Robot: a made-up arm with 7 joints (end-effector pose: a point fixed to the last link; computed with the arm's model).
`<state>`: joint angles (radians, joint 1 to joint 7).
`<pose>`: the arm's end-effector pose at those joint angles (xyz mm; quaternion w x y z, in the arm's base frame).
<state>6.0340 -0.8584 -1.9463 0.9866 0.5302 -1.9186 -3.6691</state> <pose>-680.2 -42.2 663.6 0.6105 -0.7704 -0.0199 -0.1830</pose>
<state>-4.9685 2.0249 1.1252 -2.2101 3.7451 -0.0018 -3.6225</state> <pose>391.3 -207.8 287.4 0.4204 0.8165 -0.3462 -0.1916</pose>
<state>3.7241 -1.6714 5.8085 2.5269 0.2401 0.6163 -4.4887</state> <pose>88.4 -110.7 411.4 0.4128 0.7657 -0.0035 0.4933</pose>
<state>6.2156 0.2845 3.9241 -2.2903 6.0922 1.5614 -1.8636</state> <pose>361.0 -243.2 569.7 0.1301 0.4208 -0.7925 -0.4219</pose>
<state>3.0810 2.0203 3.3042 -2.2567 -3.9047 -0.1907 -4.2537</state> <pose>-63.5 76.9 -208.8 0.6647 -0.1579 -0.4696 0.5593</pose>
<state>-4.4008 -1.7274 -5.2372 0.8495 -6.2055 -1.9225 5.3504</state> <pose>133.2 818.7 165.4 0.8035 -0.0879 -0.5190 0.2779</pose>
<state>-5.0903 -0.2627 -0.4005 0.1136 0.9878 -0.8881 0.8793</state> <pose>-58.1 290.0 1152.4 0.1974 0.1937 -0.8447 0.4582</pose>
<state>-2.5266 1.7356 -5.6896 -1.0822 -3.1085 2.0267 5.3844</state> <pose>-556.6 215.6 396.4 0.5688 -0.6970 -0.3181 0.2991</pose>
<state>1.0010 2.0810 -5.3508 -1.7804 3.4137 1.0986 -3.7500</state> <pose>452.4 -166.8 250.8 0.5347 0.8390 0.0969 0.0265</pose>
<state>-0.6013 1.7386 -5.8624 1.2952 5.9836 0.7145 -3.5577</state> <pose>507.9 122.3 -270.0 0.9508 -0.2557 0.1583 -0.0741</pose>
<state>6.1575 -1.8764 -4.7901 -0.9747 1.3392 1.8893 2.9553</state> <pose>-656.4 113.7 -138.0 0.4913 -0.2525 0.1011 0.8274</pose>
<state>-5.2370 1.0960 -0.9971 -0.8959 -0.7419 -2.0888 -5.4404</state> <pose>14.5 -601.7 573.4 0.6173 -0.1231 0.2896 -0.7211</pose>
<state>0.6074 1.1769 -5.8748 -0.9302 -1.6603 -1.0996 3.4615</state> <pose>471.4 -352.7 852.4 0.2440 -0.1817 0.9100 0.2818</pose>
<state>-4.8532 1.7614 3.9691 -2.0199 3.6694 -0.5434 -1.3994</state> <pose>-255.4 -360.2 -168.5 0.8732 0.1429 0.2489 0.3939</pose>
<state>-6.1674 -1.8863 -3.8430 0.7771 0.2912 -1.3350 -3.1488</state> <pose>-821.6 -43.9 -142.2 0.2300 0.7894 0.1301 0.5541</pose>
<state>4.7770 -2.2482 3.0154 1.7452 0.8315 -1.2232 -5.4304</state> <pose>135.8 -204.4 -408.3 0.1899 -0.4260 0.0588 0.8826</pose>
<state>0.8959 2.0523 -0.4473 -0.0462 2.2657 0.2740 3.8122</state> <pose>503.9 -749.0 -208.4 0.6256 -0.5396 0.1873 0.5314</pose>
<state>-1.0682 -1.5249 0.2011 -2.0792 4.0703 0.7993 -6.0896</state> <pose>-242.9 -187.6 -80.8 0.3497 0.3722 -0.4545 0.7298</pose>
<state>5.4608 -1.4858 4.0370 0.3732 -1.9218 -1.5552 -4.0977</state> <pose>-714.6 -459.4 316.7 0.4900 0.6628 0.5653 -0.0326</pose>
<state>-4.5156 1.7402 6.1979 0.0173 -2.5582 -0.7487 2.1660</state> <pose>-257.1 -907.3 -21.9 0.8787 -0.1964 0.3156 0.2996</pose>
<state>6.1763 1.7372 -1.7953 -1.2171 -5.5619 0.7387 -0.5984</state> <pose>751.2 -296.8 -50.1 0.8063 -0.3347 -0.2383 0.4255</pose>
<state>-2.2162 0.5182 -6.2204 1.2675 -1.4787 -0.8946 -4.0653</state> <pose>-272.1 636.9 621.1 0.6355 0.6809 0.1303 -0.3398</pose>
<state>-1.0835 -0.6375 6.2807 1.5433 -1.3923 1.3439 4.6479</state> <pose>-103.5 40.2 868.9 0.0537 0.5425 -0.4542 0.7046</pose>
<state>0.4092 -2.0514 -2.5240 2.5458 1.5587 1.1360 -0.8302</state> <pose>-33.6 267.0 56.0 0.3875 0.2194 -0.8274 0.3423</pose>
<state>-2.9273 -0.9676 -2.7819 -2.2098 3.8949 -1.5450 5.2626</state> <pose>144.3 -4.4 760.8 0.0613 -0.2097 0.9447 0.2447</pose>
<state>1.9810 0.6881 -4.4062 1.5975 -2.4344 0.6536 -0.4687</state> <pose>-537.8 -92.3 748.6 0.3044 -0.6857 0.3971 -0.5287</pose>
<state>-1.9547 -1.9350 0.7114 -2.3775 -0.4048 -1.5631 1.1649</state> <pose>30.4 -130.1 24.7 0.2178 0.7188 0.4586 -0.4748</pose>
